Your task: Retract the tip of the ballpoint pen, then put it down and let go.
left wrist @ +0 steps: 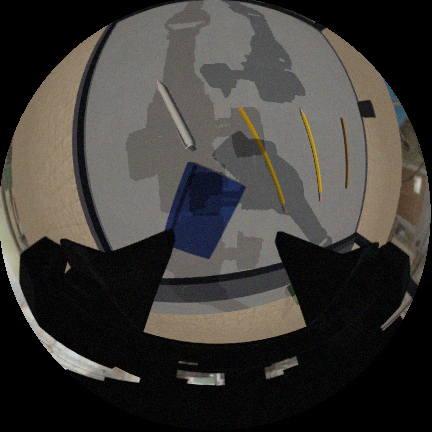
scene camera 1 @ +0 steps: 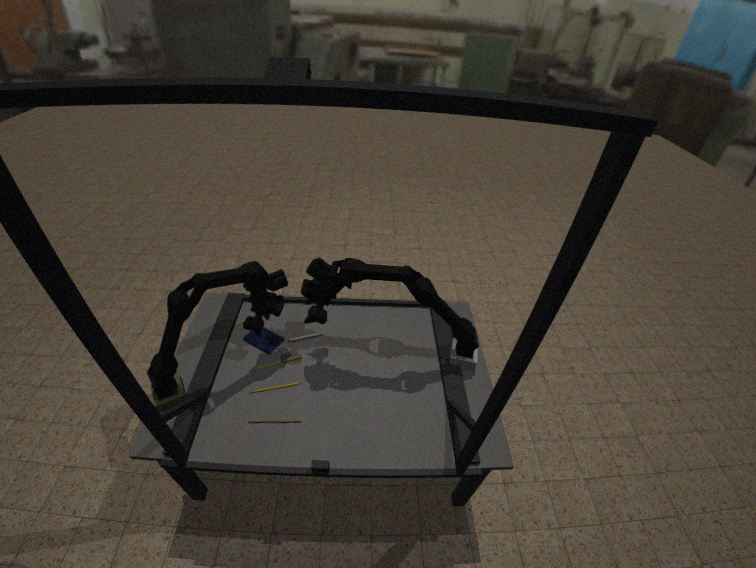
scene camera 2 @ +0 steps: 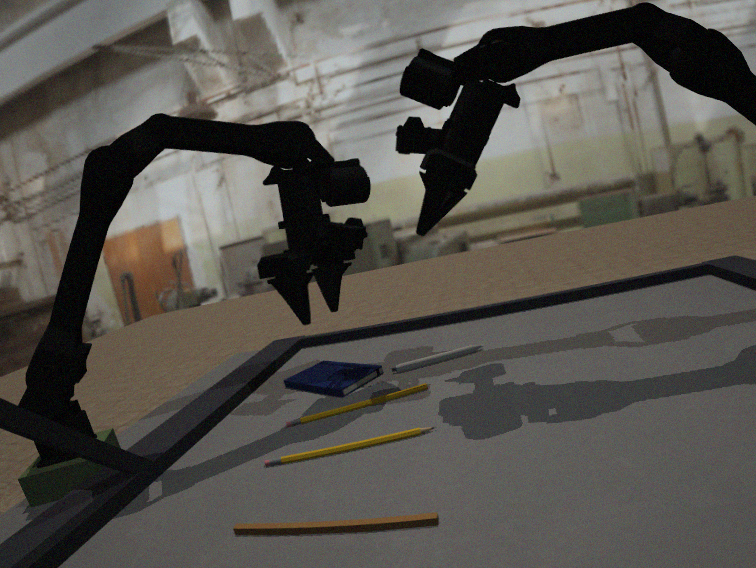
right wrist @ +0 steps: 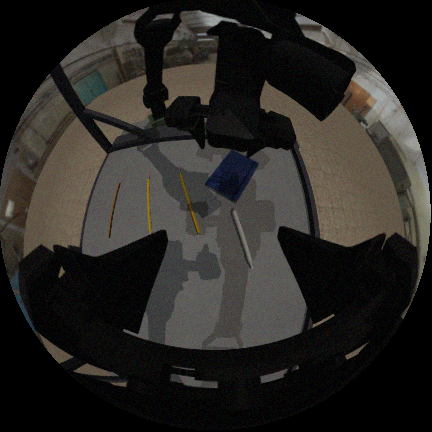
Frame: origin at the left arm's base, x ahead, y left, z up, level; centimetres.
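Seen in the pictures: left gripper, fingertip midpoint: (left wrist: pixel 226 236) (scene camera 1: pixel 263 327) (scene camera 2: pixel 321 317) (right wrist: pixel 224 151); right gripper, fingertip midpoint: (scene camera 1: pixel 305 313) (scene camera 2: pixel 421 231) (right wrist: pixel 223 234); left arm's base, origin of the base link: (scene camera 1: pixel 167 389) (right wrist: pixel 160 114); right arm's base, origin of the base link: (scene camera 1: pixel 464 350).
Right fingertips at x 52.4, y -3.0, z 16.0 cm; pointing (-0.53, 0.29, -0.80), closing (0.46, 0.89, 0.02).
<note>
Offsets run from my right fingertips to a thing's top centre.
The ballpoint pen {dx +1.1, dy +5.9, dz -18.6 cm} (scene camera 1: pixel 305 337) (scene camera 2: pixel 436 359) (left wrist: pixel 174 115) (right wrist: pixel 242 239) is light grey and lies flat on the table. In the left wrist view its pointed end is at the upper left and its other end is near the blue notebook. My left gripper (scene camera 2: pixel 320 316) (left wrist: pixel 226 236) is open and empty, above the table near the notebook. My right gripper (right wrist: pixel 223 234) is open and empty, high above the table; in scene camera 2 its fingers overlap in side view. Whether the pen's writing tip is out is too small to tell.
A dark blue notebook {dx -14.4, dy +12.7, dz -18.8 cm} (scene camera 1: pixel 263 340) (scene camera 2: pixel 333 378) (left wrist: pixel 207 210) (right wrist: pixel 232 176) lies beside the pen. Two yellow pencils {dx -14.1, dy -0.9, dz -19.2 cm} (scene camera 2: pixel 360 404) {dx -17.8, dy -10.9, dz -19.1 cm} (scene camera 2: pixel 351 447) and an orange-brown stick {dx -22.9, dy -23.1, dz -19.2 cm} (scene camera 1: pixel 275 421) (scene camera 2: pixel 336 525) lie on the table. Dark frame posts (scene camera 1: pixel 556 287) rise at the table's sides.
</note>
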